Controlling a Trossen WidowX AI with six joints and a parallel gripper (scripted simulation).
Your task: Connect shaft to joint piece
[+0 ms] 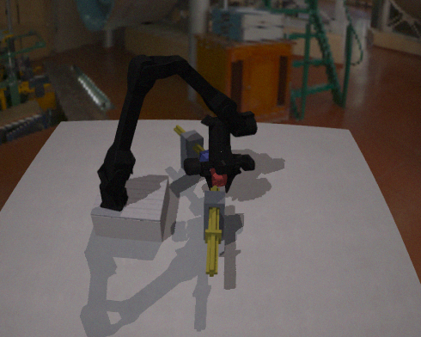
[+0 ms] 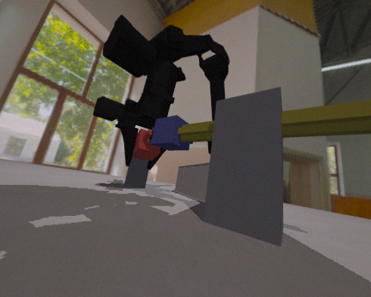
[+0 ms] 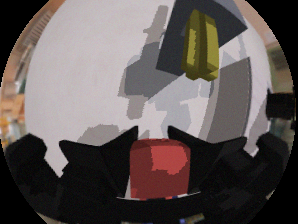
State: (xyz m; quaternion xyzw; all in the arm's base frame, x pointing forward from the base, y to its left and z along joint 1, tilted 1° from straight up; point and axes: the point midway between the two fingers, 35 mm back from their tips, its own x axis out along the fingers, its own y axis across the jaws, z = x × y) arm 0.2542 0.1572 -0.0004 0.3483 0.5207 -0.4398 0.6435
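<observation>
The red square joint piece is 4 cm above my gripper tip, 2 cm to the left of it and 1 cm behind it.
</observation>
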